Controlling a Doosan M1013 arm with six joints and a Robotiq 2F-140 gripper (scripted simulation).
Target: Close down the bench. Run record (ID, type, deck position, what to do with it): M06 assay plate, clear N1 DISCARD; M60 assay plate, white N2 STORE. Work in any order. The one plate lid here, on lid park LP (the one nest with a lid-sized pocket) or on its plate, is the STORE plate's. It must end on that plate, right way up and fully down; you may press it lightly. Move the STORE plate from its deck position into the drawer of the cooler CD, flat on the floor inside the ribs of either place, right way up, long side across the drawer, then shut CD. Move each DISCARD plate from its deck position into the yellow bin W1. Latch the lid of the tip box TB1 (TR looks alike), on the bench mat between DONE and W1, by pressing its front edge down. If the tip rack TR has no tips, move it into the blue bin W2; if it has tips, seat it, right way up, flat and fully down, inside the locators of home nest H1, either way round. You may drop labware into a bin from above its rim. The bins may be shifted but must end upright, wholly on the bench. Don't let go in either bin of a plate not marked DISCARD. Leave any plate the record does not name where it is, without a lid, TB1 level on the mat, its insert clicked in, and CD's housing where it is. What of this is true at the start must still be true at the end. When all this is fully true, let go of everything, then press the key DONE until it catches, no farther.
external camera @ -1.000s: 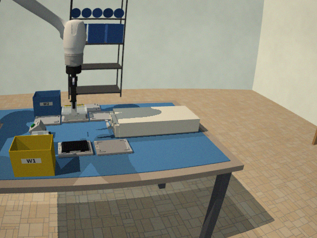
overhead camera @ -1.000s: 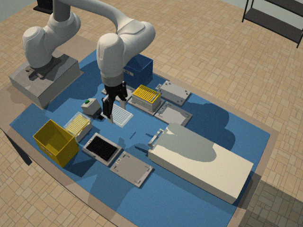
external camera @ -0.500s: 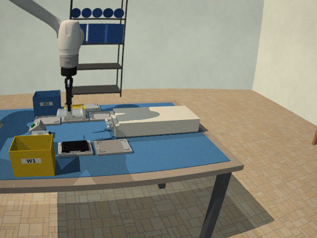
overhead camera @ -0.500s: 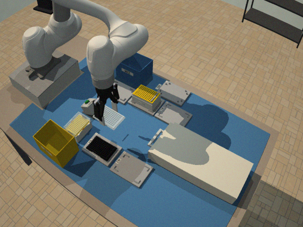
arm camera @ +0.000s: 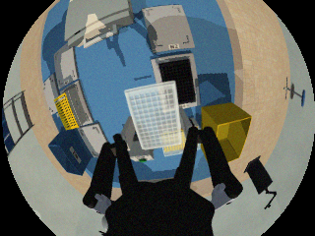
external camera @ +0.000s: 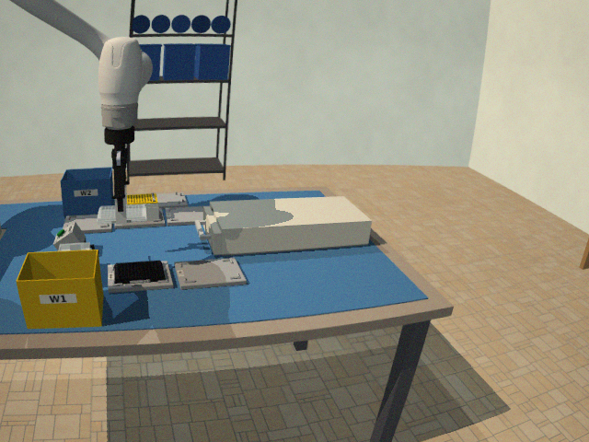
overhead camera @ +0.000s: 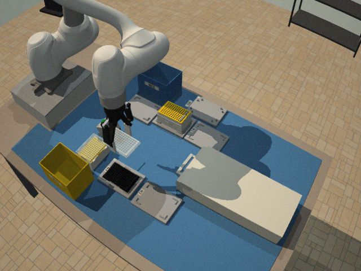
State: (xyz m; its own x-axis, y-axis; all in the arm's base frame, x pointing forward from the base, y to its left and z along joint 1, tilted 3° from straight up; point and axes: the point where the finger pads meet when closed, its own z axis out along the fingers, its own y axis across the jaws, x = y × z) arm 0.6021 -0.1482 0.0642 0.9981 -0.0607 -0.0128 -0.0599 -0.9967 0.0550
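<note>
Now: the yellow bin W1 160 mm behind my hand, 200 mm to the right of it and 130 mm below it. From my hand the other things lie so: done key box (160 mm behind, 90 mm to the left, 110 mm below); clear plate (20 mm below); black plate (30 mm ahead, 70 mm to the right, 150 mm below).
</note>
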